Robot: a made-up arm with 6 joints.
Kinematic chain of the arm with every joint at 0, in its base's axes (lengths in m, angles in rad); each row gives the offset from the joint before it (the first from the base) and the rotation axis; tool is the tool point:
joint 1: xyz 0 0 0.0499 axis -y
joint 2: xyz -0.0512 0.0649 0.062 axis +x
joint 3: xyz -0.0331 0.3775 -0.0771 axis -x
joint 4: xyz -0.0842 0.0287 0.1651 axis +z
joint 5: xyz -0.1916 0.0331 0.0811 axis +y
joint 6: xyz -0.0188 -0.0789 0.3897 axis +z
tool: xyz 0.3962 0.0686 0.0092
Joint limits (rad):
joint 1: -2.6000..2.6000
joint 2: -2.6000..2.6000
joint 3: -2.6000..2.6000
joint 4: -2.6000..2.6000
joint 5: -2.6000..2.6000
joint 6: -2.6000..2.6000
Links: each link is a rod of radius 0.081 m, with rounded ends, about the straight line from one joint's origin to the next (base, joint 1, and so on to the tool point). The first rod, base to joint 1, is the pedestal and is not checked.
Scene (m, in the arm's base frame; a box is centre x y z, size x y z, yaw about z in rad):
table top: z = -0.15
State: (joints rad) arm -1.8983 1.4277 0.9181 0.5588 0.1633 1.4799
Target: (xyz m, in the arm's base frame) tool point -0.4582 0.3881 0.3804
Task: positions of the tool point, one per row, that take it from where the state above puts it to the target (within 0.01 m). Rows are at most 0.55 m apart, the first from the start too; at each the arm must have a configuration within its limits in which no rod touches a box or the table.
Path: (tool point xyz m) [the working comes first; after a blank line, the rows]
Joints at the target: -1.9316 -0.0576 2.2146 0.5971 1.0764 0.9258
Straight joint move there: touches the table top.

1: 1.0723 0.5747 0.1634
2: 0.6972 0.9297 0.2109
3: 0.2082 1.0272 0.2642
4: -0.2201 0.8602 0.2802
5: -0.4521 0.5372 0.2466
6: -0.4572 0.4554 0.3190
7: -0.4582 0.3881 0.3804

